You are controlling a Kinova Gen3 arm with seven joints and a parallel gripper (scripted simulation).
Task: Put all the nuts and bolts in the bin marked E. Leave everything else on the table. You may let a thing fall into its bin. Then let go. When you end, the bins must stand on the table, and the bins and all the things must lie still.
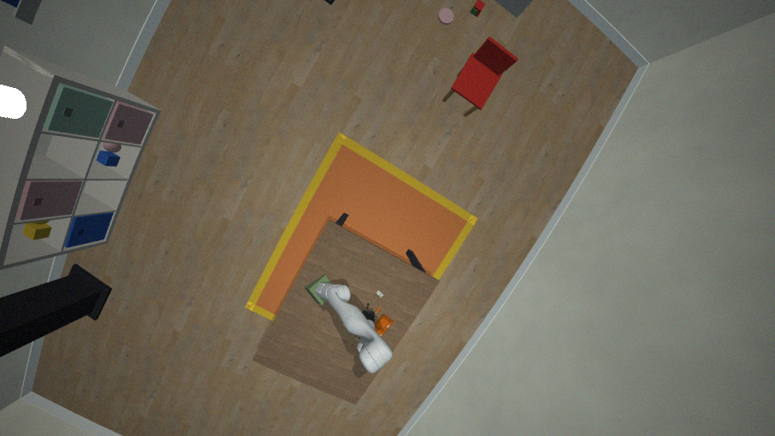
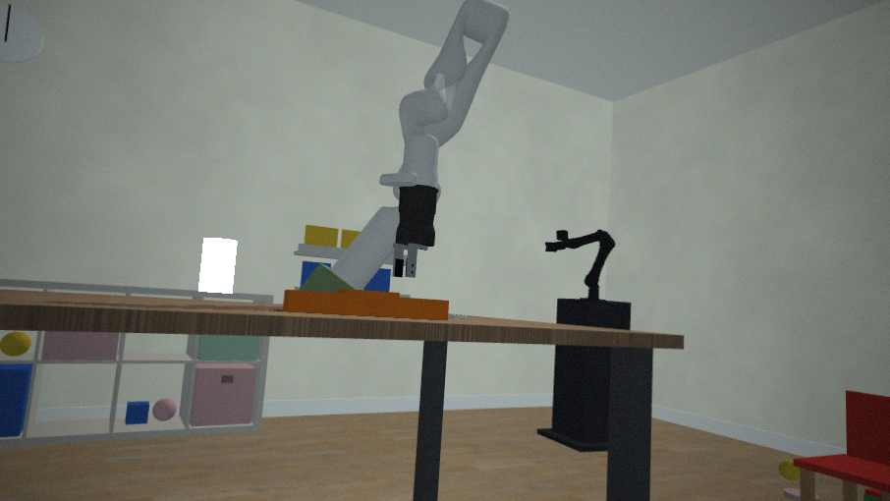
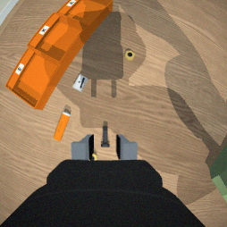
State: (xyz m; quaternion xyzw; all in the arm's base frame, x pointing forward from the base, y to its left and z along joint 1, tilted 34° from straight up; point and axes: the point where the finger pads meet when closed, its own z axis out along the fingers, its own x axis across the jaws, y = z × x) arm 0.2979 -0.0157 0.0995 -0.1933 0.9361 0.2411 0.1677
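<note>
The dark bolt is 9 cm below my hand and 1 cm to the left of it. The rest, counted from my hand: white domino 12 cm to the left, 9 cm below, 1 cm ahead; then orange marker 8 cm below, 7 cm ahead, 2 cm to the left; then white sharpener-like piece 8 cm below, 8 cm ahead, 6 cm to the right.
</note>
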